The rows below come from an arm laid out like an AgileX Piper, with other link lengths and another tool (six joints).
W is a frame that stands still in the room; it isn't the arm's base.
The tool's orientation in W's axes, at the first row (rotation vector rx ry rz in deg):
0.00 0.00 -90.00
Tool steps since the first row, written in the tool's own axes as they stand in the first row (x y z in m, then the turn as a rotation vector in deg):
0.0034 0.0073 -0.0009 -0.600 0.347 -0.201
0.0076 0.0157 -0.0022 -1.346 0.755 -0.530
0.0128 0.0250 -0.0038 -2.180 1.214 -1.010
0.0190 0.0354 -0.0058 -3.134 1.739 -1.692
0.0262 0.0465 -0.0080 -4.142 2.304 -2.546
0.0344 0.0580 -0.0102 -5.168 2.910 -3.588
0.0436 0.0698 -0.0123 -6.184 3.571 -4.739
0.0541 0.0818 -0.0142 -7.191 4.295 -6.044
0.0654 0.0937 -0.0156 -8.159 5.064 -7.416
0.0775 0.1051 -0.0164 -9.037 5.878 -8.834
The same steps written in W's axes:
0.0073 -0.0034 -0.0009 0.347 0.600 -0.201
0.0157 -0.0076 -0.0022 0.755 1.346 -0.530
0.0250 -0.0128 -0.0038 1.214 2.180 -1.010
0.0354 -0.0190 -0.0058 1.739 3.134 -1.692
0.0465 -0.0262 -0.0080 2.304 4.142 -2.546
0.0580 -0.0344 -0.0102 2.910 5.168 -3.588
0.0698 -0.0436 -0.0123 3.571 6.184 -4.739
0.0818 -0.0541 -0.0142 4.295 7.191 -6.044
0.0937 -0.0654 -0.0156 5.064 8.159 -7.416
0.1051 -0.0775 -0.0164 5.878 9.037 -8.834

